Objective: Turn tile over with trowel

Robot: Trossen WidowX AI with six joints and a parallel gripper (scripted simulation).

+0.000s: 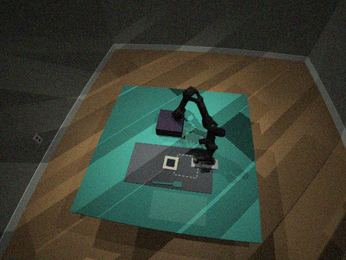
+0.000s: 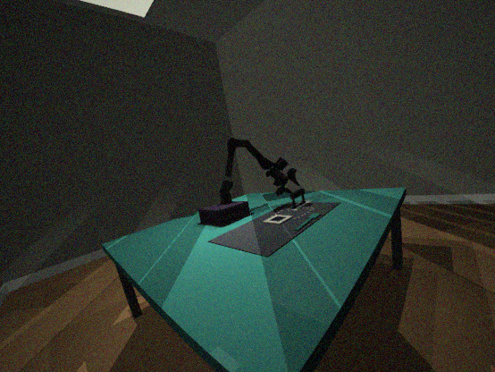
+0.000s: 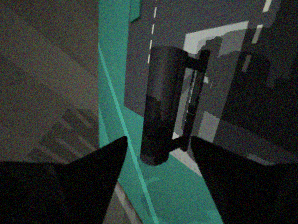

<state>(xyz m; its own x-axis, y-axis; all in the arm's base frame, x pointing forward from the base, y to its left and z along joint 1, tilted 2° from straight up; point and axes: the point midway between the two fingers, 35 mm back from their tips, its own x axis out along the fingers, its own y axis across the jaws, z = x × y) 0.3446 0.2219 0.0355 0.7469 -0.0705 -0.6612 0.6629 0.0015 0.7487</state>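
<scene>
My gripper tip is 280 mm to the left of the beige tile and 80 mm above it. Also, from my gripper tip: thin teal strip: 160 mm ahead, 290 mm to the right, 80 mm below; then mat: 20 mm ahead, 290 mm to the right, 110 mm below.
</scene>
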